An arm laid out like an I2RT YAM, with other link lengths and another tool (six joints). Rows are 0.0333 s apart.
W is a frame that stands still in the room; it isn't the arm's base.
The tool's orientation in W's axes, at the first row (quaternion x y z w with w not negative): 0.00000 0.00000 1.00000 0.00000
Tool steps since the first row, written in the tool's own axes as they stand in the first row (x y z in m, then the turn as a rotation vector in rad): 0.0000 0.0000 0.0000 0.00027 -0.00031 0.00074; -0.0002 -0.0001 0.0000 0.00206 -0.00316 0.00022; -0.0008 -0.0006 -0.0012 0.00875 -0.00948 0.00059; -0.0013 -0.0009 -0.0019 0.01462 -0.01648 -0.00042; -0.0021 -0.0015 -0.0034 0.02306 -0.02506 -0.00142; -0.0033 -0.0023 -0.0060 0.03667 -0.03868 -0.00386; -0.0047 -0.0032 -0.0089 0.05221 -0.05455 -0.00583; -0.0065 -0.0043 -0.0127 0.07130 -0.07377 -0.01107; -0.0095 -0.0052 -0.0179 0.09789 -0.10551 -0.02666; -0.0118 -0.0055 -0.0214 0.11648 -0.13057 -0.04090; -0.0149 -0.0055 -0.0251 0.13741 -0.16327 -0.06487; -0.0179 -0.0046 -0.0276 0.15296 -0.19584 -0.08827
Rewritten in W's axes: 0.0000 0.0000 0.0000 -0.00027 0.00031 0.00074; 0.0002 0.0001 0.0000 -0.00206 0.00316 0.00022; 0.0008 0.0006 -0.0012 -0.00875 0.00948 0.00059; 0.0013 0.0009 -0.0019 -0.01462 0.01648 -0.00042; 0.0021 0.0015 -0.0034 -0.02306 0.02506 -0.00142; 0.0033 0.0023 -0.0060 -0.03667 0.03868 -0.00386; 0.0047 0.0032 -0.0089 -0.05221 0.05455 -0.00583; 0.0065 0.0043 -0.0127 -0.07130 0.07377 -0.01107; 0.0095 0.0052 -0.0179 -0.09789 0.10551 -0.02666; 0.0118 0.0055 -0.0214 -0.11648 0.13057 -0.04090; 0.0149 0.0055 -0.0251 -0.13741 0.16327 -0.06487; 0.0179 0.0046 -0.0276 -0.15296 0.19584 -0.08827
